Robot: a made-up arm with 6 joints. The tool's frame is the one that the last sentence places.
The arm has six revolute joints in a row. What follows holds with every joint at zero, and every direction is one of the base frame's. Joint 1 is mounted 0.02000 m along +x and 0.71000 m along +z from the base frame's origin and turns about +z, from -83.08 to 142.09 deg. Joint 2 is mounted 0.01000 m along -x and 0.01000 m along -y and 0.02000 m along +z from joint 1 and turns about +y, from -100.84 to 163.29 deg. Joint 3 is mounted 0.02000 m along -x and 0.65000 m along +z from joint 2 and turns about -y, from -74.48 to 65.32 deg. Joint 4 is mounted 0.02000 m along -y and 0.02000 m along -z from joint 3 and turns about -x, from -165.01 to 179.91 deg. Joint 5 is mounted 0.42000 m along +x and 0.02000 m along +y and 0.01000 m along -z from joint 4 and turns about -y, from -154.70 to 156.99 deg. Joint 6 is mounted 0.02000 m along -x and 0.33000 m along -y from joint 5 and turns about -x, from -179.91 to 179.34 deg. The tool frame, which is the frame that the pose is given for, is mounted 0.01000 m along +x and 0.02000 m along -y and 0.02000 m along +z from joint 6; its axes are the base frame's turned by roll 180.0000, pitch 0.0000 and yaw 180.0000 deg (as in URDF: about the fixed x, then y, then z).
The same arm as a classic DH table. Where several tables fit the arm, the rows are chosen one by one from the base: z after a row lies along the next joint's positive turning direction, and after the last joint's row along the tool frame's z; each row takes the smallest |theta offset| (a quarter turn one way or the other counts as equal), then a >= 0, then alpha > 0; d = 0 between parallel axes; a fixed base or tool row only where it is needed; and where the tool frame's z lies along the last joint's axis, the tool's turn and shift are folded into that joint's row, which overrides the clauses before.
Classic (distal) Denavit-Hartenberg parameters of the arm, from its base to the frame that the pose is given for. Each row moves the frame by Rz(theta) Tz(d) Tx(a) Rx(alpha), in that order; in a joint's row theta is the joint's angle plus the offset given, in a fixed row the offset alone. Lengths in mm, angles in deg.
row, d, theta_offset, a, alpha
base (fixed), 0, 0, 20, 0
joint 1, 730, 0, -10, -90
joint 2, 0, 88.24, -650.3, 180
joint 3, 30, -1.76, 20, 90
joint 4, -420, 0, 10, -90
joint 5, 310, 0, 0, 90
joint 6, 10, 90, 20, 90
tool (fixed), -20, 90, 0, 0
Joint limits (deg, base to tool): -83.08..142.09 -100.84..163.29 -74.48..65.32 -165.01..179.91 -154.7..156.99 -179.91..179.34

